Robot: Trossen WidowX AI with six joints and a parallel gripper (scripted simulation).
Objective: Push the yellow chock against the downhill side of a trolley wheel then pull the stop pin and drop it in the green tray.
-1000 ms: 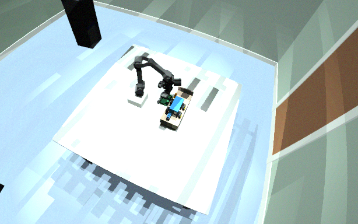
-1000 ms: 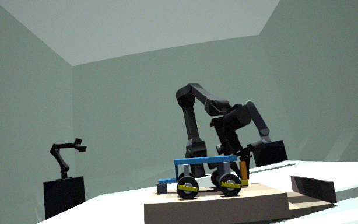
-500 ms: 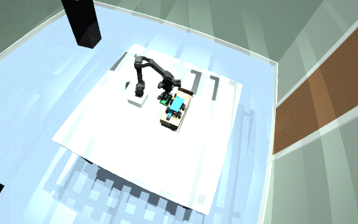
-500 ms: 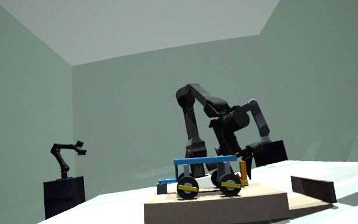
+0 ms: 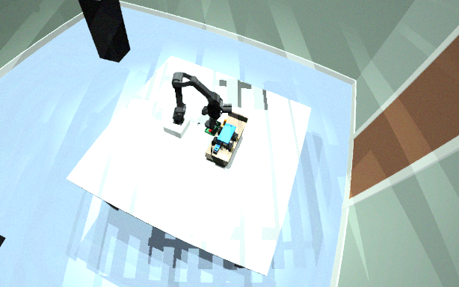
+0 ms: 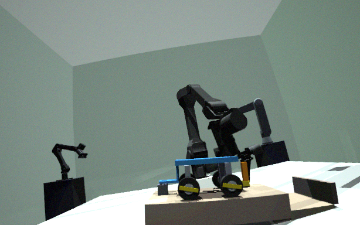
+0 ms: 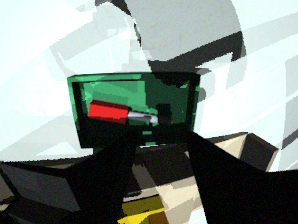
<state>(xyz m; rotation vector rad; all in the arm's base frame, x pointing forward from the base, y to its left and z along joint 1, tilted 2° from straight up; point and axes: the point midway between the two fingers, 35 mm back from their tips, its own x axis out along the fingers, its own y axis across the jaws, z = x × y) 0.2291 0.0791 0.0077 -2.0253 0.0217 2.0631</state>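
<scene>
Right now the red-headed stop pin is 1 cm behind my gripper tip, 2 cm to the right of it and 4 cm below it. Round my gripper tip: trolley 11 cm ahead, 14 cm to the right, 6 cm above; yellow chock 6 cm ahead, 4 cm to the right, 3 cm above; dark end wall 14 cm ahead, 12 cm to the left, 2 cm below.
</scene>
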